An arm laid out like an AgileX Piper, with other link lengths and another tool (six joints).
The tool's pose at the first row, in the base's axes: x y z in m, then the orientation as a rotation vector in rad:
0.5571, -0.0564, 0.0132, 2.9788, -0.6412, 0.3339
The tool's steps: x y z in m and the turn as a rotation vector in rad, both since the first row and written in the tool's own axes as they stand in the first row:
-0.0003, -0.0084, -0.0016, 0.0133, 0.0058, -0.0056
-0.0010, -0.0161, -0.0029, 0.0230, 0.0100, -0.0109
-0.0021, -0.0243, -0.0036, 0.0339, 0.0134, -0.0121
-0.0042, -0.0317, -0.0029, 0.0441, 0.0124, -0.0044
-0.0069, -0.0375, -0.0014, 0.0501, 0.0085, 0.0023
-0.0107, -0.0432, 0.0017, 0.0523, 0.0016, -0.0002
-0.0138, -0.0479, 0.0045, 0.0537, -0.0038, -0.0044
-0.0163, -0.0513, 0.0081, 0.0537, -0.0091, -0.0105
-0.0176, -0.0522, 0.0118, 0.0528, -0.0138, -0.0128
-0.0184, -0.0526, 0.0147, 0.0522, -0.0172, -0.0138
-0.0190, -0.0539, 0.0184, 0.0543, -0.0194, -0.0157
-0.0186, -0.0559, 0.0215, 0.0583, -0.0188, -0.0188
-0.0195, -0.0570, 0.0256, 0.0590, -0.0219, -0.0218
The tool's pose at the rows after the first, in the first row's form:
0.5600, -0.0484, 0.0144, 2.9905, -0.6324, 0.3477
0.5623, -0.0410, 0.0153, 2.9993, -0.6241, 0.3576
0.5646, -0.0330, 0.0155, 3.0086, -0.6221, 0.3672
0.5659, -0.0255, 0.0142, 3.0169, -0.6342, 0.3707
0.5662, -0.0194, 0.0119, 3.0226, -0.6449, 0.3680
0.5658, -0.0130, 0.0079, 3.0278, -0.6418, 0.3585
0.5656, -0.0079, 0.0043, 3.0320, -0.6360, 0.3508
0.5654, -0.0042, 0.0001, 3.0352, -0.6271, 0.3424
0.5654, -0.0033, -0.0038, 3.0366, -0.6240, 0.3348
0.5654, -0.0030, -0.0068, 3.0374, -0.6228, 0.3294
0.5661, -0.0020, -0.0106, 3.0406, -0.6201, 0.3269
0.5679, -0.0007, -0.0136, 3.0449, -0.6154, 0.3293
0.5684, 0.0001, -0.0178, 3.0472, -0.6110, 0.3247

